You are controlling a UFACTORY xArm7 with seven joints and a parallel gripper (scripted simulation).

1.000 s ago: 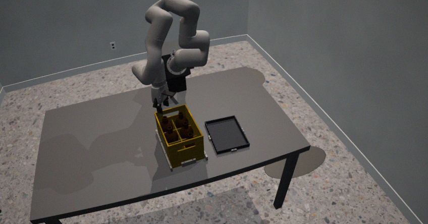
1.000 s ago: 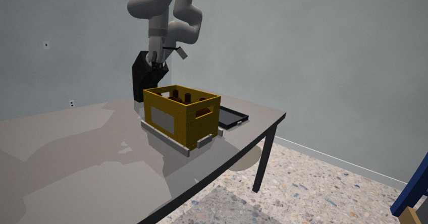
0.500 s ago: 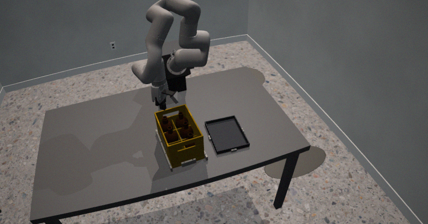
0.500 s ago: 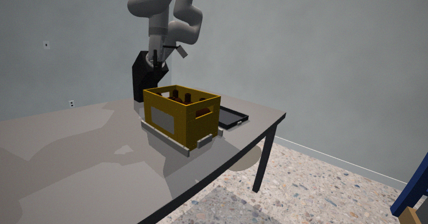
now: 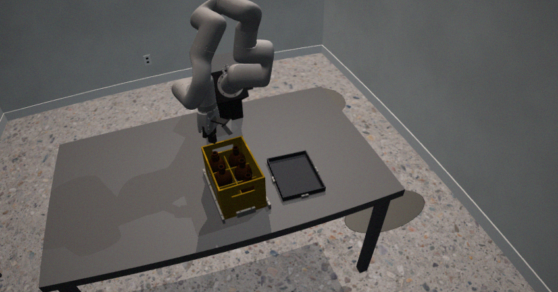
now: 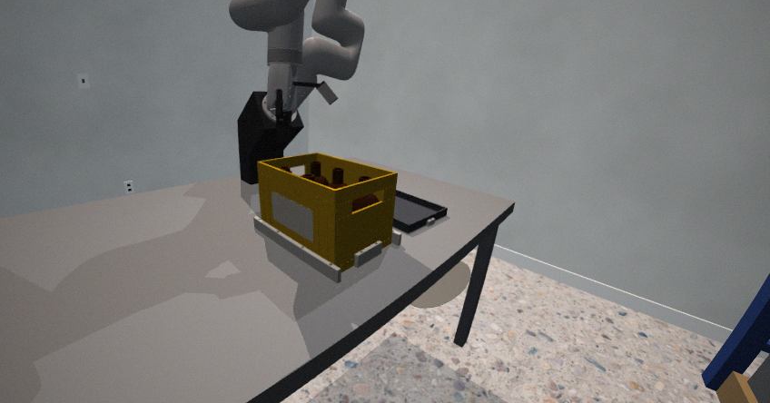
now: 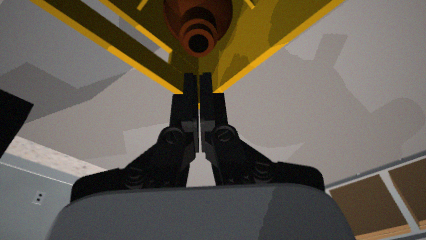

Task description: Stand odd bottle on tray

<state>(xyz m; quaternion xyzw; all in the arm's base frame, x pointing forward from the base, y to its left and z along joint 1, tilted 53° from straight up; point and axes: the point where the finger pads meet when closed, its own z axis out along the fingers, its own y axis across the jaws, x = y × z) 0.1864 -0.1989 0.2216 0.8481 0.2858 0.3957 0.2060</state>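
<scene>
Right now the yellow crate is 10 cm ahead of my hand, 2 cm to the left of it and 16 cm below it. From my hand the other things lie so: black tray 18 cm ahead, 28 cm to the left, 23 cm below.
</scene>
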